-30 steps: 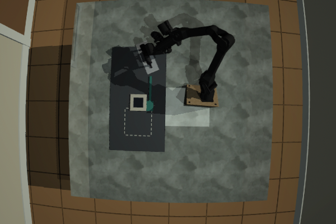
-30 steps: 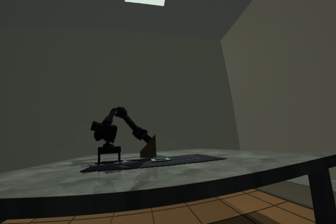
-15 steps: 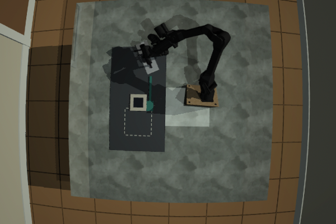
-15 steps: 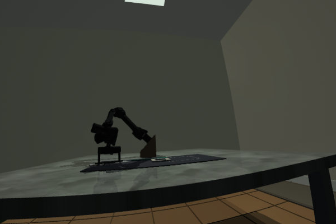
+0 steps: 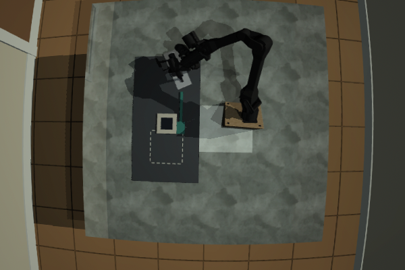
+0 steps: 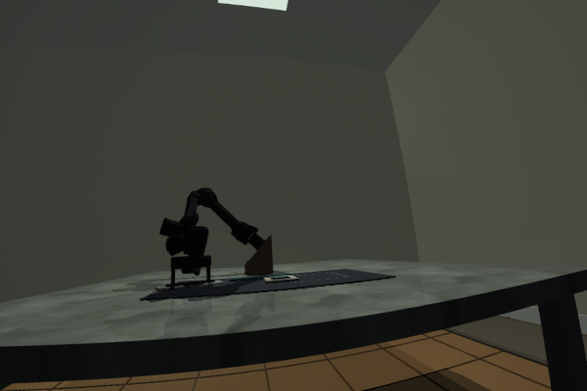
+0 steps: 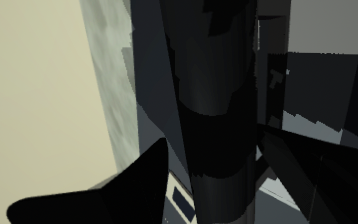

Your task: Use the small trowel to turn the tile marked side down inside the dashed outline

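My gripper tip is 230 mm to the right of the dark mat, 70 mm above it and 40 mm short of it. The rest, counted from my gripper tip: teal trowel 220 mm to the left, 50 mm below, 40 mm behind; tile 250 mm to the left, 50 mm below, 30 mm ahead.
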